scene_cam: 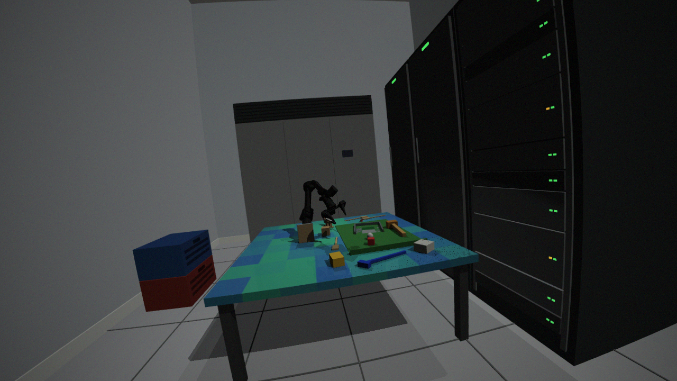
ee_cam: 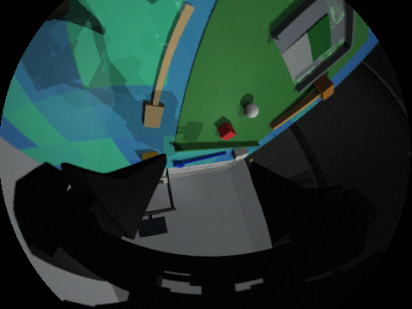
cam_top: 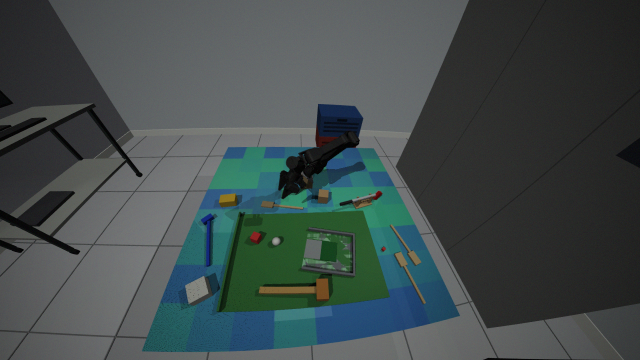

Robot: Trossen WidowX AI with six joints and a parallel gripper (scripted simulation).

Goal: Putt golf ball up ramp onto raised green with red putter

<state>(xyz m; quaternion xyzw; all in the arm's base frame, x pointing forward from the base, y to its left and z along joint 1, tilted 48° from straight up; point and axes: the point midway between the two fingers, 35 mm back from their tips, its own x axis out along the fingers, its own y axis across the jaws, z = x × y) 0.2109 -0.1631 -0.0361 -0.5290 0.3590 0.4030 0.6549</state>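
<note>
Right now my gripper tip is 48 cm to the right of the red putter, 11 cm above it and 3 cm past it. Round my gripper tip: red cube: 16 cm ahead, 14 cm below, 13 cm to the right; then white golf ball: 19 cm ahead, 14 cm below, 3 cm to the right; then green mat: 25 cm ahead, 17 cm below, 11 cm to the left.
</note>
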